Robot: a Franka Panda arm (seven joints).
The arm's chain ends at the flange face. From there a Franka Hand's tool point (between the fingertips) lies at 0.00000 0.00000 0.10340 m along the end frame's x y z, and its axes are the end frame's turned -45 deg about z.
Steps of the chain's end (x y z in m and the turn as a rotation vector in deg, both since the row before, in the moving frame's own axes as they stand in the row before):
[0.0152 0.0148 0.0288 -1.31 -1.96 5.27]
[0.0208 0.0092 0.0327 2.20 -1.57 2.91]
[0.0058 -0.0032 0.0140 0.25 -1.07 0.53]
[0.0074 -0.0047 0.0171 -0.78 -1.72 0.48]
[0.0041 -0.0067 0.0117 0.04 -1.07 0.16]
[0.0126 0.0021 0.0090 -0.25 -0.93 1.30]
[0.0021 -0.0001 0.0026 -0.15 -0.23 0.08]
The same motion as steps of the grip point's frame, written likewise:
[-0.0038 0.0202 0.0287 0.46 -2.31 5.27]
[0.0091 0.0164 0.0326 2.67 0.45 2.91]
[0.0053 0.0001 0.0140 0.93 -0.58 0.53]
[0.0054 0.0007 0.0170 0.66 -1.77 0.48]
[0.0063 -0.0033 0.0117 0.78 -0.73 0.16]
[0.0059 0.0095 0.0090 0.48 -0.83 1.30]
[0.0011 0.0013 0.0026 0.06 -0.27 0.08]

